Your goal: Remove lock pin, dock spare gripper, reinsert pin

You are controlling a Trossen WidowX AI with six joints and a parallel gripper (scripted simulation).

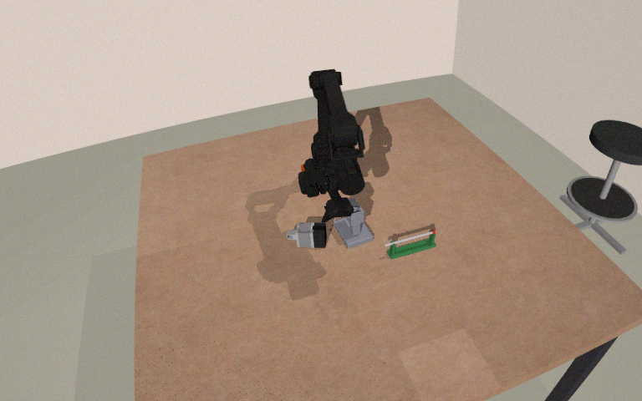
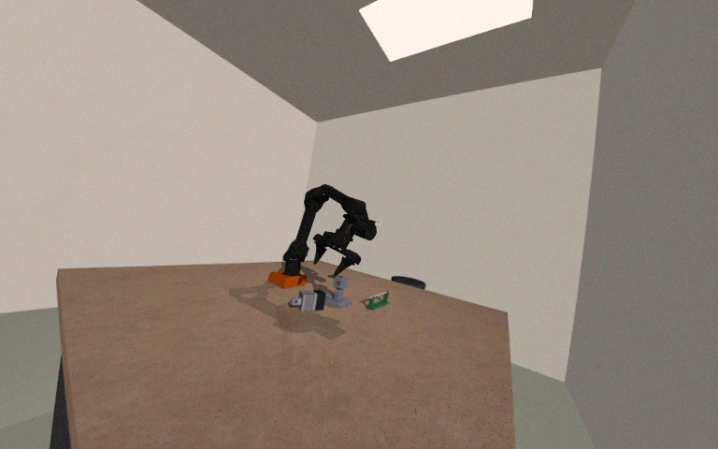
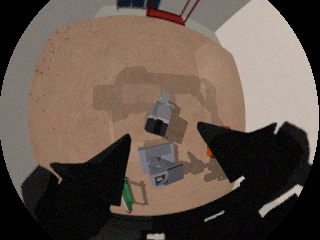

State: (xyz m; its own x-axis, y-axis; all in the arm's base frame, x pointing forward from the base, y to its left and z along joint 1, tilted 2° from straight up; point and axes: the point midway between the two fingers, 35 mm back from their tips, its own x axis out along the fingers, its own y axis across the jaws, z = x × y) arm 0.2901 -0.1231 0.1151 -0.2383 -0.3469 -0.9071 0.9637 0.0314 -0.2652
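Now: gripper tip 30 mm past the spare gripper, 30 mm to the left of it and 110 mm above it. Round my gripper tip: grey mount: 110 mm to the left, 80 mm below; then green cradle: 120 mm ahead, 230 mm to the left, 110 mm below.
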